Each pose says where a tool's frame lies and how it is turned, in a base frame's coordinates. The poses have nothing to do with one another.
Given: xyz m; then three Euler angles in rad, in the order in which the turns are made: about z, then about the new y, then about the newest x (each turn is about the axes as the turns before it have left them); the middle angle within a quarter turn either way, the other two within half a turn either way.
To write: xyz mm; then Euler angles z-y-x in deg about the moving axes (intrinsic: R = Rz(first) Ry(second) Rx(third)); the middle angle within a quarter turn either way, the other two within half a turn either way. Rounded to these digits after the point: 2 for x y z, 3 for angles.
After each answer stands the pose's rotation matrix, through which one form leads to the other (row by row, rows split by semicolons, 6 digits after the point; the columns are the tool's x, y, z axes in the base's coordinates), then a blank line. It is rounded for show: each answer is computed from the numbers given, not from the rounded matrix.
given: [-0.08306, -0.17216, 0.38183, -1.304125, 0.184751, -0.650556]
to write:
[-83.06, -172.16, 381.83, -74.721, 10.585, -37.274]
0.259037 0.738302 0.622744; -0.948237 0.317019 0.018583; -0.183702 -0.595322 0.782205

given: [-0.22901, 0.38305, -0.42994, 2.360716, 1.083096, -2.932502]
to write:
[-229.01, 383.05, -429.94, 135.259, 62.057, -168.020]
-0.332842 0.818819 0.467709; 0.329846 0.565752 -0.755729; -0.883413 -0.097267 -0.458390

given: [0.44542, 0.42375, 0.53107, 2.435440, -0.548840, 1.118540]
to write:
[445.42, 423.75, 531.07, 139.540, -31.446, 64.088]
-0.649116 0.073462 0.757134; 0.553606 -0.636995 0.536431; 0.521698 0.767359 0.372815

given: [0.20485, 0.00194, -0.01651, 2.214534, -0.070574, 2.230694]
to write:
[204.85, 1.94, -16.51, 126.883, -4.044, 127.809]
-0.598695 0.523779 0.605987; 0.797867 0.323377 0.508759; 0.070515 0.788088 -0.611510

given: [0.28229, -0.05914, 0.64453, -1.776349, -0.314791, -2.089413]
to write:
[282.29, -59.14, 644.53, -101.777, -18.036, -119.715]
-0.194079 -0.540130 0.818897; -0.930844 -0.162072 -0.327509; 0.309618 -0.825828 -0.471322

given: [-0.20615, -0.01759, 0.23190, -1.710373, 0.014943, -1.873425]
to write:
[-206.15, -17.59, 231.90, -97.997, 0.856, -107.339]
-0.139108 -0.293148 0.945893; -0.990164 0.055588 -0.128392; -0.014942 -0.954450 -0.297997

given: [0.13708, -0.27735, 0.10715, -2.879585, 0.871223, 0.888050]
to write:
[137.08, -277.35, 107.15, -164.988, 49.917, 50.882]
-0.621917 -0.409929 -0.667217; -0.166781 -0.763151 0.624327; -0.765117 0.499558 0.406248

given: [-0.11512, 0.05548, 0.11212, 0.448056, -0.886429, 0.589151]
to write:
[-115.12, 55.48, 112.12, 25.672, -50.789, 33.756]
0.569781 -0.748215 -0.339889; 0.273871 0.562832 -0.779881; 0.774819 0.351276 0.525605

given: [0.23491, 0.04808, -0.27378, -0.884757, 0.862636, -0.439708]
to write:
[234.91, 48.08, -273.78, -50.693, 49.425, -25.193]
0.412038 0.495338 0.764765; -0.503283 0.823396 -0.262156; -0.759560 -0.276875 0.588565

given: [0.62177, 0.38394, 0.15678, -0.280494, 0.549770, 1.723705]
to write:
[621.77, 383.94, 156.78, -16.071, 31.500, 98.761]
0.819322 0.454048 -0.350073; -0.236038 -0.289315 -0.927676; -0.522491 0.842696 -0.129869

